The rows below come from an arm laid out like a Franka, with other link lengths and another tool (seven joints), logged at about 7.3 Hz.
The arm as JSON. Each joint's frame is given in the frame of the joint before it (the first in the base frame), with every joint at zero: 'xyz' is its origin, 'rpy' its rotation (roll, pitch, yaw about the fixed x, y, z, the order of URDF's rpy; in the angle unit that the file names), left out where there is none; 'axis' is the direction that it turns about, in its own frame. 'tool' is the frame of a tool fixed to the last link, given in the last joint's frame.
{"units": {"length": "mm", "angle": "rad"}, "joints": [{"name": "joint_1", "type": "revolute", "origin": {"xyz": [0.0, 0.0, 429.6]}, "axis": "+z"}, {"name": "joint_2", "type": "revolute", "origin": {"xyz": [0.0, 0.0, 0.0]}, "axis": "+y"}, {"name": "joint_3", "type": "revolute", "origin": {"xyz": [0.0, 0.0, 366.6]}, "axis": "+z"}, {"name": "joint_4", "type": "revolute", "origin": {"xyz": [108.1, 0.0, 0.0]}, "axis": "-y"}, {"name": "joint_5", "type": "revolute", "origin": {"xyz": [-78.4, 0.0, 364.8]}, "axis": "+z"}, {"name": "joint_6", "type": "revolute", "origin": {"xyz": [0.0, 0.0, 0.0]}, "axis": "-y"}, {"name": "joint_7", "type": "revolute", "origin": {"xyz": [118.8, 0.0, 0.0]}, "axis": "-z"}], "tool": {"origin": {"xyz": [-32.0, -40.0, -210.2], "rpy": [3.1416, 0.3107, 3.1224]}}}
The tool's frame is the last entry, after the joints.
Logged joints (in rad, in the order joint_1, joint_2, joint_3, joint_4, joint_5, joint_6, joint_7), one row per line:
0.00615, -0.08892, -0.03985, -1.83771, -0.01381, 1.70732, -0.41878
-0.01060, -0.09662, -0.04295, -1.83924, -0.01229, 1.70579, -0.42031
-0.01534, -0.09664, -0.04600, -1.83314, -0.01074, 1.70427, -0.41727
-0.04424, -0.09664, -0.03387, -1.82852, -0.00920, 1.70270, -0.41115
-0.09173, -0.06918, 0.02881, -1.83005, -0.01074, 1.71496, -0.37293
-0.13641, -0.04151, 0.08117, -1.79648, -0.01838, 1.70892, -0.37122
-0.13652, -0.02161, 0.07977, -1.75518, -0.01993, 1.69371, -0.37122
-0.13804, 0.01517, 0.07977, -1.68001, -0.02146, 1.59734, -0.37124
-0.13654, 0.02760, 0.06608, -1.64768, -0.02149, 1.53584, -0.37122
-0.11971, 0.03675, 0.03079, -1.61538, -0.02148, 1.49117, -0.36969
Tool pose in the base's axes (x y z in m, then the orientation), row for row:
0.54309, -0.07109, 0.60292, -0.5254, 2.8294, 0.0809
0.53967, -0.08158, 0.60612, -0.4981, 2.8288, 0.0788
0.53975, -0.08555, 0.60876, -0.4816, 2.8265, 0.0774
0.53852, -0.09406, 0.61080, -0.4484, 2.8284, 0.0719
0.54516, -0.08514, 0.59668, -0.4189, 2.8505, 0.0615
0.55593, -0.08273, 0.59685, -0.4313, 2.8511, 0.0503
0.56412, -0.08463, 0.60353, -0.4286, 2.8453, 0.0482
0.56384, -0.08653, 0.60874, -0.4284, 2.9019, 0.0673
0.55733, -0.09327, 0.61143, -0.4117, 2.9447, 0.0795
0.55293, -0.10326, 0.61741, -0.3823, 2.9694, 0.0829
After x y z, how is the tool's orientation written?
As a rotation vector, in radians.
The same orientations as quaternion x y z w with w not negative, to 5 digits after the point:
-0.18093, 0.97434, 0.02786, 0.13097
-0.17179, 0.97564, 0.02718, 0.13370
-0.16634, 0.97625, 0.02673, 0.13623
-0.15503, 0.97790, 0.02486, 0.13804
-0.14414, 0.98081, 0.02116, 0.12955
-0.14831, 0.98041, 0.01730, 0.12845
-0.14764, 0.98012, 0.01660, 0.13151
-0.14522, 0.98370, 0.02281, 0.10355
-0.13793, 0.98656, 0.02663, 0.08350
-0.12730, 0.98877, 0.02760, 0.07320

